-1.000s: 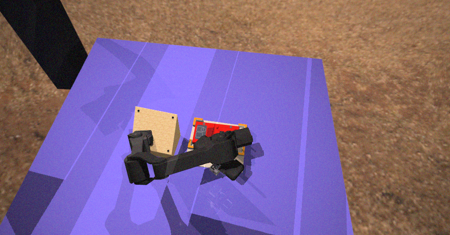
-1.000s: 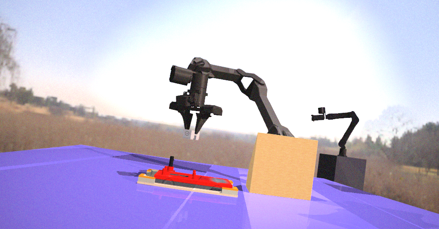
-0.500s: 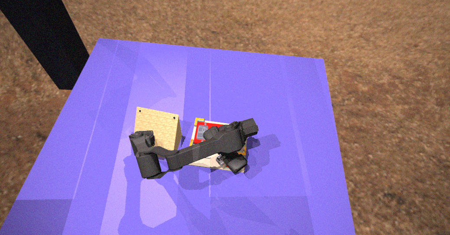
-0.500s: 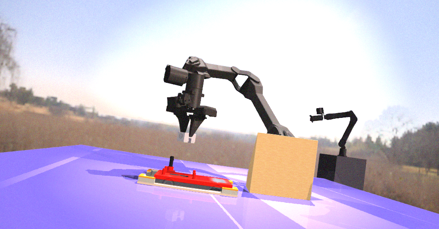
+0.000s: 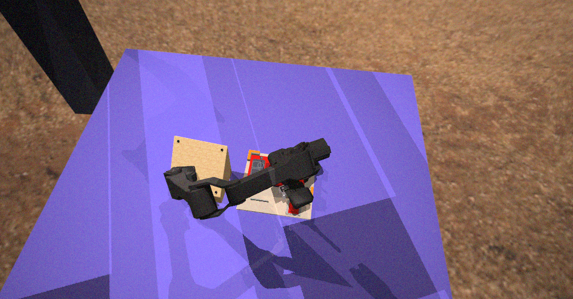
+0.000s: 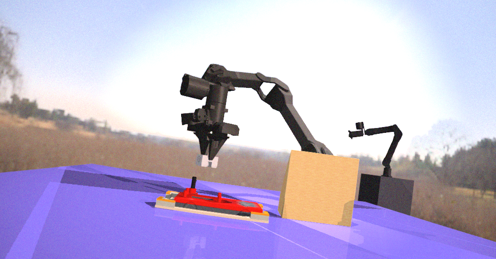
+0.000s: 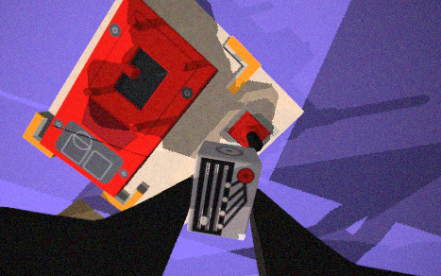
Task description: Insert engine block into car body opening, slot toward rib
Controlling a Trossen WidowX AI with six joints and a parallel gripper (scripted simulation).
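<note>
Now: gripper tip 100 mm above the beige base plate, 90 mm to the right of it and 20 mm past it. The rest, counted from my gripper tip: black peg: 80 mm below, 20 mm to the right, 20 mm ahead; then grey engine block: 10 mm below.
</note>
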